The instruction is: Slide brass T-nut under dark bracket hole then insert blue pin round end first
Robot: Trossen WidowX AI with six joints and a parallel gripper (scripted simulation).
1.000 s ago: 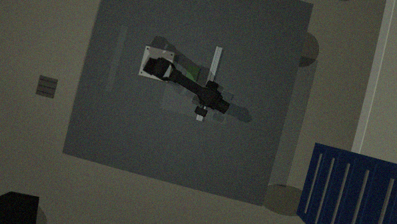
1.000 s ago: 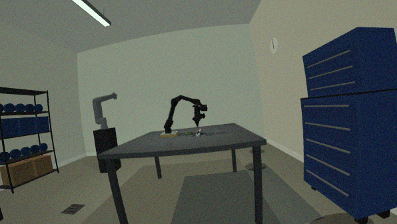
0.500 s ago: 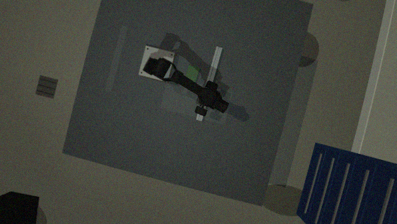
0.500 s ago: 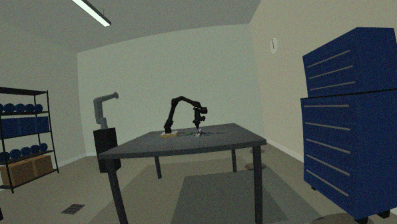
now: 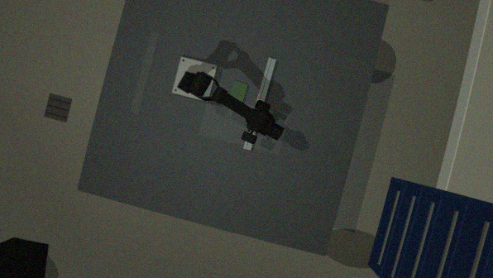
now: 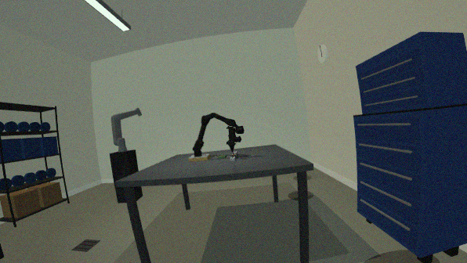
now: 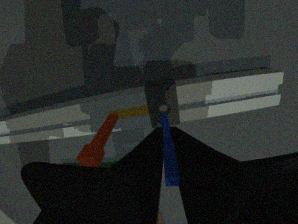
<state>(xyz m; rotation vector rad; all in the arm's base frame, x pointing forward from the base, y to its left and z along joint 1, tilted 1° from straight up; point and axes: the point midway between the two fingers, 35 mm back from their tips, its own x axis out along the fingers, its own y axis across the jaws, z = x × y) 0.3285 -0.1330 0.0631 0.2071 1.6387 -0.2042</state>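
My gripper tip is 20 mm to the right of the brass T-nut and 10 mm above it. The rest, counted from my gripper tip: blue pin right at my gripper tip; green tray 110 mm to the left, 110 mm behind, 60 mm below.
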